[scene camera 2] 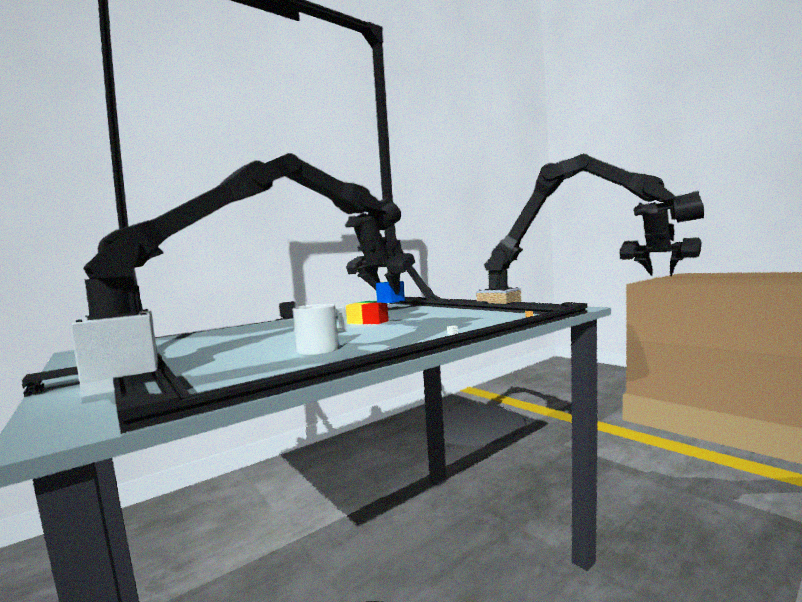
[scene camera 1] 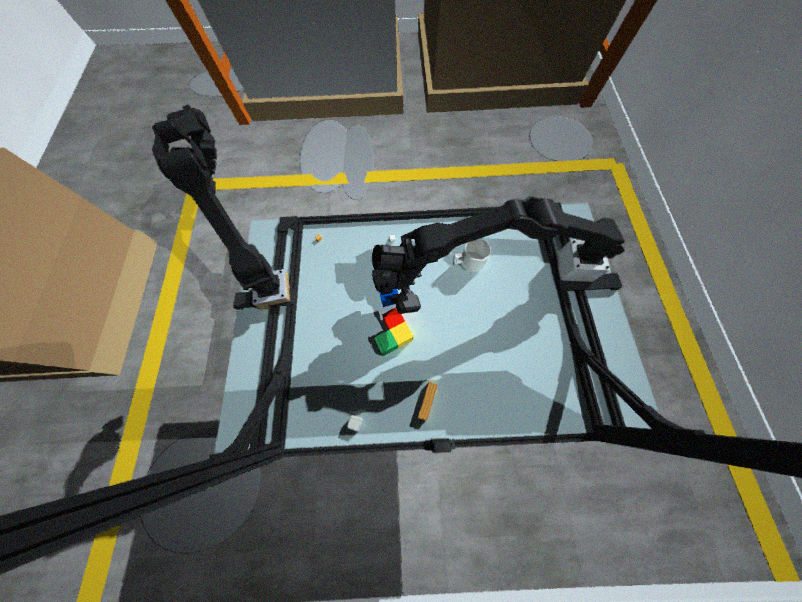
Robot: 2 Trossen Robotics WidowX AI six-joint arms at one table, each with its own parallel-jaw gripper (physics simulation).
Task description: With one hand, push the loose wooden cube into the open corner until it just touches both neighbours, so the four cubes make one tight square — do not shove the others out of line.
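Observation:
A red cube (scene camera 1: 393, 318) (scene camera 2: 375, 313), a yellow cube (scene camera 1: 402, 333) (scene camera 2: 355, 313) and a green cube (scene camera 1: 386, 342) stand together in an L on the table. The L's open corner is left of the red cube and above the green one in scene camera 1. My right gripper (scene camera 1: 393, 304) (scene camera 2: 388, 287) is shut on the blue cube (scene camera 1: 388, 298) (scene camera 2: 390, 294), held above the table and apart from the L; the gripper partly hides it in scene camera 1. My left gripper (scene camera 1: 183, 143) (scene camera 2: 660, 272) is open and empty, high beyond the table's edge.
A white mug (scene camera 1: 476, 255) (scene camera 2: 315, 330) stands under the right arm. An orange bar (scene camera 1: 427, 400) and a white block (scene camera 1: 354, 423) lie toward the bottom edge in scene camera 1. A small white cube (scene camera 1: 391, 238) (scene camera 2: 452, 329) and a small orange cube (scene camera 1: 317, 238) (scene camera 2: 529, 313) lie near the opposite edge.

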